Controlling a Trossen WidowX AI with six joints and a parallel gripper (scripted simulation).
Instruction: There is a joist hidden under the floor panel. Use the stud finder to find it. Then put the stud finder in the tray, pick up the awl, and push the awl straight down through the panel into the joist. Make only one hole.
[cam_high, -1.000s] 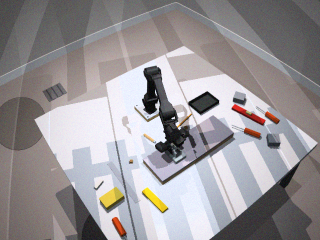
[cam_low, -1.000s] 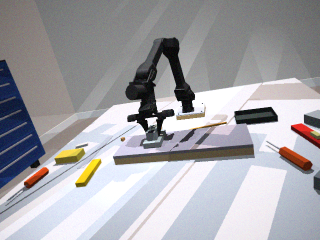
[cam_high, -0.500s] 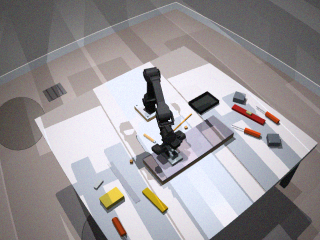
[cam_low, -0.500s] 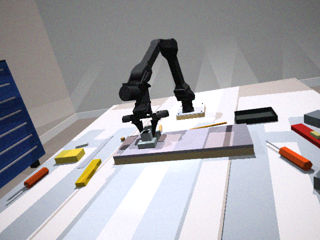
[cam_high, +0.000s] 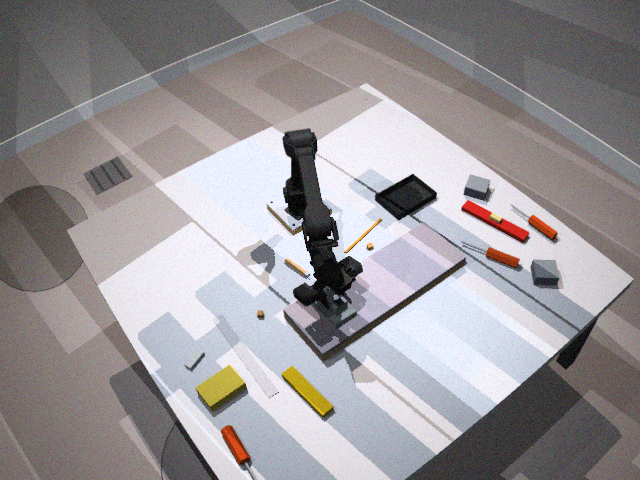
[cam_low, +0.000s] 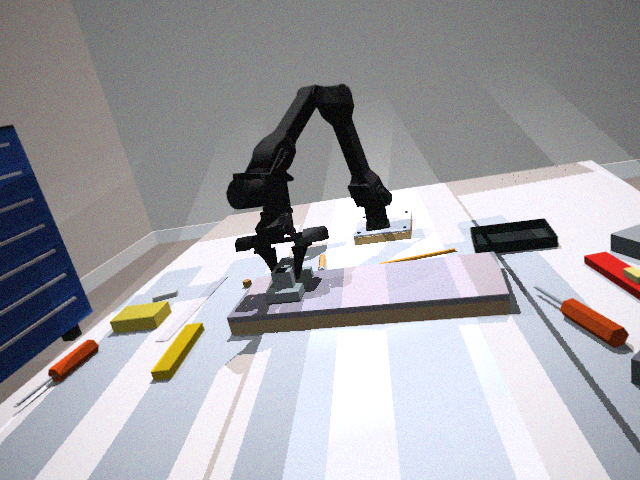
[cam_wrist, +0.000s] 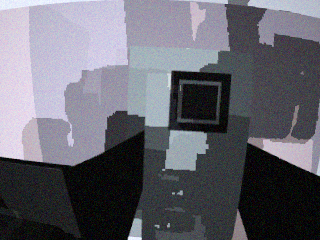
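Right now the black tray is 16 cm behind my gripper tip, 49 cm to the left of it and 5 cm below it. Also, from my gripper tip: awl: 17 cm behind, 5 cm to the left, 6 cm below; then stud finder: 1 cm ahead, 2 cm above; then yellow bar: 11 cm ahead, 21 cm to the right, 6 cm below.
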